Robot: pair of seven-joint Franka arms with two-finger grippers.
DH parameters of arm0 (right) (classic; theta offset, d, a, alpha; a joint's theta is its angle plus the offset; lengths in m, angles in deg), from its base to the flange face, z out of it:
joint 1: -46.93 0.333 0 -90
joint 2: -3.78 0 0 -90
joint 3: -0.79 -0.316 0.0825 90
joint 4: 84.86 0 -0.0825 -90
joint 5: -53.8 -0.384 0 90
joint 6: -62.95 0 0.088 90
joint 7: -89.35 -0.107 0 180
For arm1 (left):
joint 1: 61.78 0.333 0 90
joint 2: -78.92 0 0 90
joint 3: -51.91 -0.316 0.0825 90
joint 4: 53.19 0 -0.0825 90
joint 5: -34.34 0.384 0 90
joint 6: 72.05 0 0.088 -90
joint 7: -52.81 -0.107 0 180
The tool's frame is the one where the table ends.
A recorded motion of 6 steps. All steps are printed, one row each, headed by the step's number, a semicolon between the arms.
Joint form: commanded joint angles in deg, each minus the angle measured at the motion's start. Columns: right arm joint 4, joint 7, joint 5, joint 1, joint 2, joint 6, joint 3; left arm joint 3, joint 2, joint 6, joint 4, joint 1, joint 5, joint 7.
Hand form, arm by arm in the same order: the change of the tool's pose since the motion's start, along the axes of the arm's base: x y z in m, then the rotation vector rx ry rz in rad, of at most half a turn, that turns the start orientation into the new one. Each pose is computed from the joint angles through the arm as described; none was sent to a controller.
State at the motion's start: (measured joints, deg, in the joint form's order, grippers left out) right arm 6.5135 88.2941 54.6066 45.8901 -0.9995 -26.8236 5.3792; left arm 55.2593 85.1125 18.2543 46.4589 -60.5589 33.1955 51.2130
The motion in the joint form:
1: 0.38 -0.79 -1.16 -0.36 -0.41 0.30 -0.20; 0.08 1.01 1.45 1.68 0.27 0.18 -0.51
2: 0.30 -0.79 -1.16 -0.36 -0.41 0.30 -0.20; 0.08 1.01 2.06 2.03 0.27 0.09 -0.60
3: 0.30 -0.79 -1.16 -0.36 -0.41 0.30 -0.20; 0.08 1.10 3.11 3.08 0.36 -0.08 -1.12
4: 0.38 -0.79 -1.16 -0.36 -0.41 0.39 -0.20; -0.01 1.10 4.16 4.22 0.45 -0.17 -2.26
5: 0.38 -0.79 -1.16 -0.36 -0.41 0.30 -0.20; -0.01 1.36 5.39 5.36 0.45 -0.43 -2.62
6: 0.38 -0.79 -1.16 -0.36 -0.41 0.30 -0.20; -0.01 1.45 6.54 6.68 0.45 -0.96 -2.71
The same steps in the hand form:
1: -0.0028 0.0009 0.0002 0.0216 0.0026 -0.0153; -0.0034 0.0020 -0.0027 0.0035 -0.0138 -0.0053
2: -0.0028 0.0009 0.0008 0.0214 0.0012 -0.0153; -0.0026 0.0018 -0.0046 0.0017 -0.0183 -0.0066
3: -0.0028 0.0009 0.0008 0.0214 0.0012 -0.0153; -0.0021 0.0024 -0.0110 -0.0016 -0.0199 -0.0134
4: -0.0029 0.0009 0.0000 0.0217 0.0042 -0.0153; -0.0014 0.0040 -0.0189 -0.0042 -0.0186 -0.0296
5: -0.0028 0.0009 0.0002 0.0216 0.0026 -0.0153; -0.0017 0.0036 -0.0242 -0.0087 -0.0247 -0.0347
6: -0.0028 0.0009 0.0002 0.0216 0.0026 -0.0153; -0.0017 0.0028 -0.0326 -0.0177 -0.0232 -0.0342

